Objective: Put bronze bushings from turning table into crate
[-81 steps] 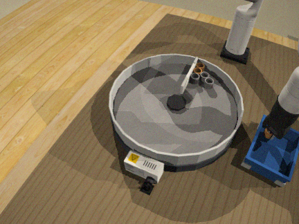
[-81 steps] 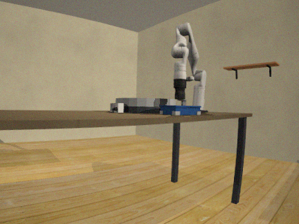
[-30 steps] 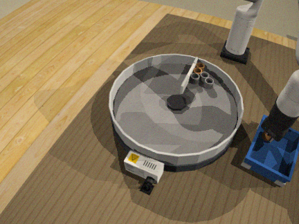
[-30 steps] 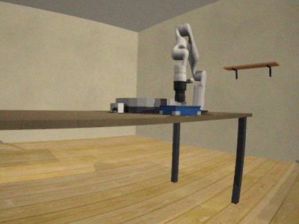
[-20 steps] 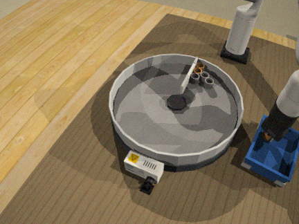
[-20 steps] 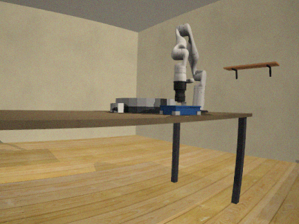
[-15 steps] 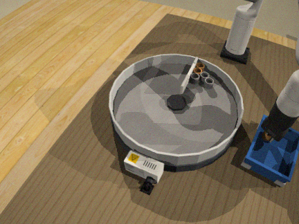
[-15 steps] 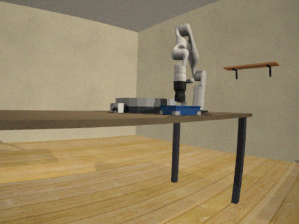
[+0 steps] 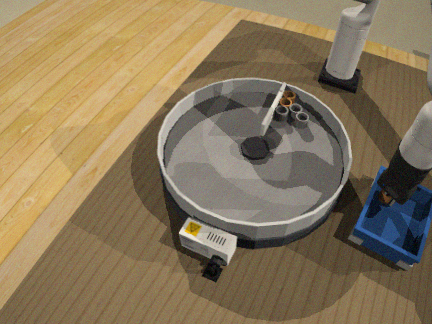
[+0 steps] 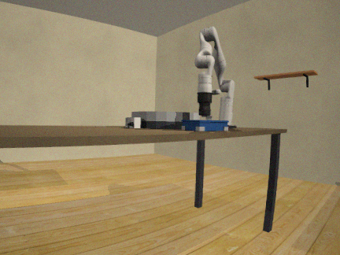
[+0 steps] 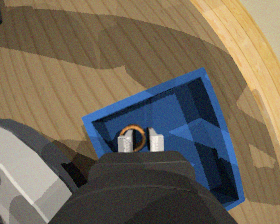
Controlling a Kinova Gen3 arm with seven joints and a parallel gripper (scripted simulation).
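The blue crate lies 50 mm ahead of my hand and 20 mm to the left of it. Also, from my hand: turning table (330 mm to the right, 30 mm ahead, 20 mm above).
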